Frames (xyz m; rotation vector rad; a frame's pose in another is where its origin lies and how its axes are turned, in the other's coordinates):
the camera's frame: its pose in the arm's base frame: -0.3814 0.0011 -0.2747 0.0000 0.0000 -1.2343
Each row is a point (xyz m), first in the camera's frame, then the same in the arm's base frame.
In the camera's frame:
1: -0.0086 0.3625 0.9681
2: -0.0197 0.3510 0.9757
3: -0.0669 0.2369 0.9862
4: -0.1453 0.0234 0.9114
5: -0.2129 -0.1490 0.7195
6: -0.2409 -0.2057 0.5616
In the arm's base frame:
1: -0.0421 0.1289 0.6934
2: -0.0566 0.1356 0.7010
3: -0.1799 0.1425 0.7115
4: -0.4073 0.1460 0.6367
5: -0.5923 0.1529 0.4448
6: -0.6551 0.1606 0.2869

